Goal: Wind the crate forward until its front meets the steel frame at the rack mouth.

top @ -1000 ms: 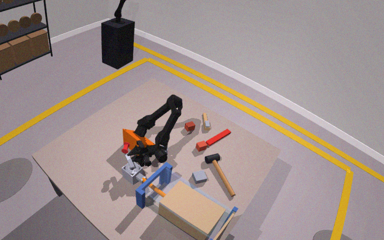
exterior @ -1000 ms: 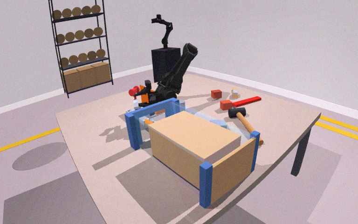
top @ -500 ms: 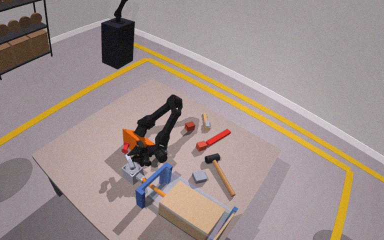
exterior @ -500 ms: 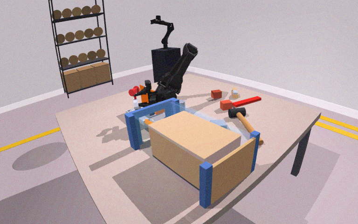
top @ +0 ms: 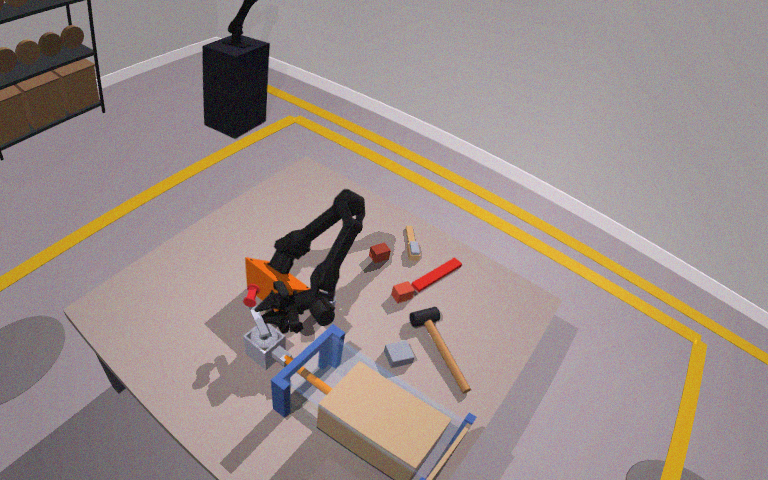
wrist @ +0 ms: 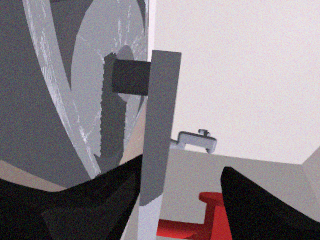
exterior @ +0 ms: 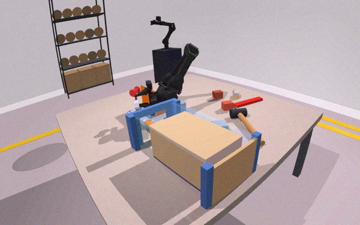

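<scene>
Now: gripper tip 10 mm to the right of the winch handle, 10 mm past it and 10 mm above it. The rest, counted from my gripper tip: red knob: 40 mm behind, 30 mm to the left, 20 mm above; grey hand winch: 100 mm below, 30 mm to the right, 30 mm ahead; blue steel frame: 210 mm ahead, 30 mm to the right, 20 mm below.
</scene>
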